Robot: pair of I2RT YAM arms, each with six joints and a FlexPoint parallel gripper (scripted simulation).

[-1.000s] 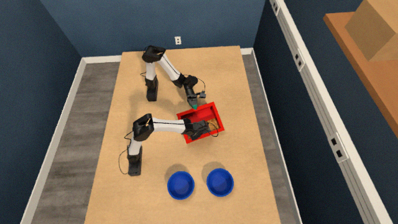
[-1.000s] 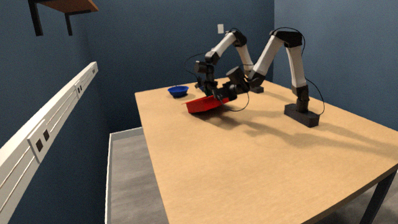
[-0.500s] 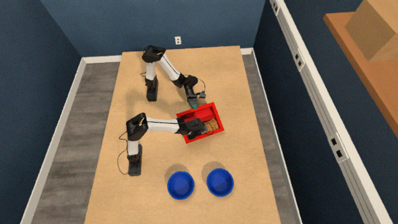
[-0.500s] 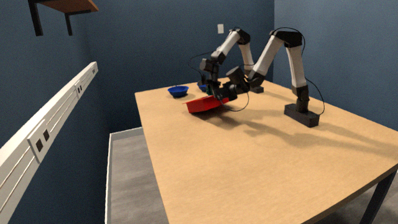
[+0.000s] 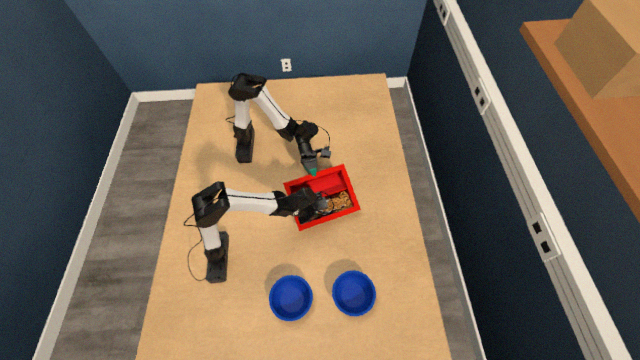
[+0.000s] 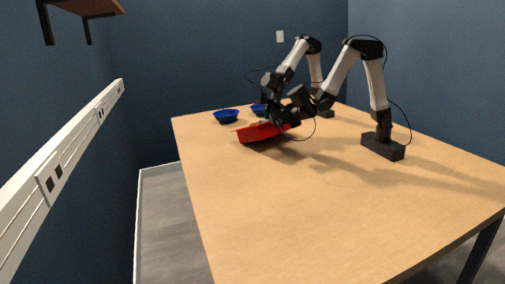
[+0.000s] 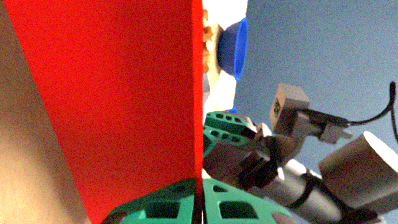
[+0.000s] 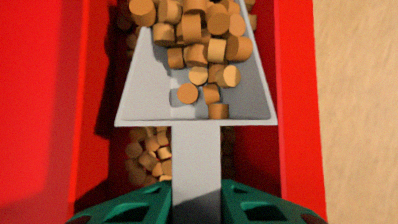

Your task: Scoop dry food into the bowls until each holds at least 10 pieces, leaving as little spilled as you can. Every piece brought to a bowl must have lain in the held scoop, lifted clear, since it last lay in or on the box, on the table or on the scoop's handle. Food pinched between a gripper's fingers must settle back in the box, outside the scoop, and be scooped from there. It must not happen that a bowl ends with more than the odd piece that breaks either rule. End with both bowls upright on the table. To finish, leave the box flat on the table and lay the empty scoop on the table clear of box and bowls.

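The red box is 3 cm ahead of my right hand and 7 cm to the left of it. The rest, counted from my right hand: grey scoop 4 cm ahead, 2 cm to the left, 1 cm below.
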